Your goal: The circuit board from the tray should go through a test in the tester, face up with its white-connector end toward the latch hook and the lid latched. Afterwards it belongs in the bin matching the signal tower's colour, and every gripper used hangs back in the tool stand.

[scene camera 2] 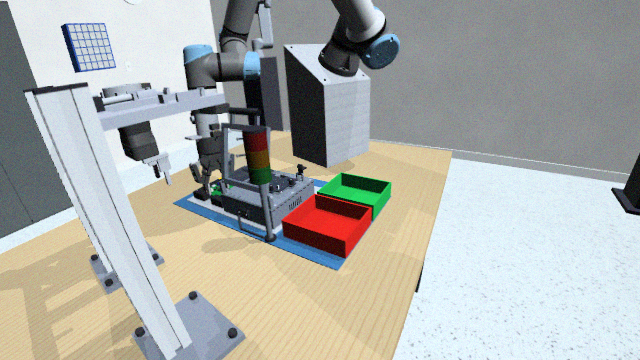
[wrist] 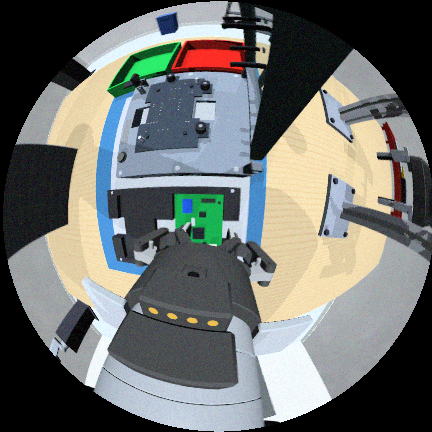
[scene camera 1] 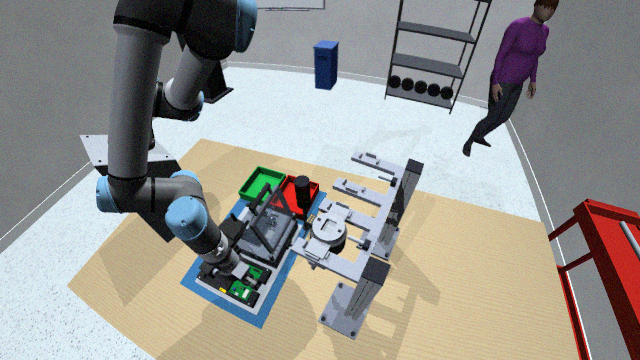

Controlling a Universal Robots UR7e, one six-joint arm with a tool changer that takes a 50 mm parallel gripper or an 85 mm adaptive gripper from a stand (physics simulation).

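Places are measured from the arm's base along level axes (x back, y left, z down), in centimetres.
Pixels of known places: arm's base at its link origin: (scene camera 2: 337, 65).
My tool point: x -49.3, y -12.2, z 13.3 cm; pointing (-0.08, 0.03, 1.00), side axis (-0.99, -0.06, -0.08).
Observation:
For each thing: its top centre in the pictures, then the offset to it from my tool point. "*": a spot on its surface instead.
- green circuit board at its top centre: (wrist: 197, 231) (scene camera 2: 221, 187) (scene camera 1: 245, 280) dx +0.1, dy +0.5, dz +18.1 cm
- black tray insert at a spot on its surface: (wrist: 142, 200) * dx +9.3, dy +4.4, dz +19.1 cm
- latch hook at its top centre: (wrist: 127, 76) (scene camera 2: 301, 163) dx +12.0, dy +22.7, dz +10.2 cm
- signal tower at a spot on its surface: (scene camera 2: 258, 157) * dx -9.0, dy +29.9, dz +0.2 cm
The green circuit board (scene camera 1: 242, 291) (wrist: 211, 212) lies flat in the black tray insert (scene camera 1: 210, 275) (wrist: 142, 200), component side up. A white part shows at its end under my gripper. My adaptive gripper (scene camera 2: 207, 182) (wrist: 208, 232) points down close over the board. Its fingers stand partly apart; the left one overlaps the board in the wrist view and no grip shows. The palm hides the board's near end. The tester (scene camera 2: 270, 200) (wrist: 225, 150) has its lid (scene camera 1: 261, 234) raised and its nest uncovered. The latch hook (scene camera 2: 300, 170) (wrist: 137, 82) is at its far left corner in the wrist view.
The green bin (scene camera 1: 260, 185) (scene camera 2: 357, 191) (wrist: 150, 65) and red bin (scene camera 2: 325, 225) (wrist: 207, 57) stand beyond the tester. The signal tower (scene camera 1: 302, 192) (scene camera 2: 258, 157) shows dull red, amber and green segments. Another gripper (scene camera 1: 330, 235) (scene camera 2: 136, 142) hangs in the tool stand (scene camera 1: 370, 290) (scene camera 2: 110, 215).

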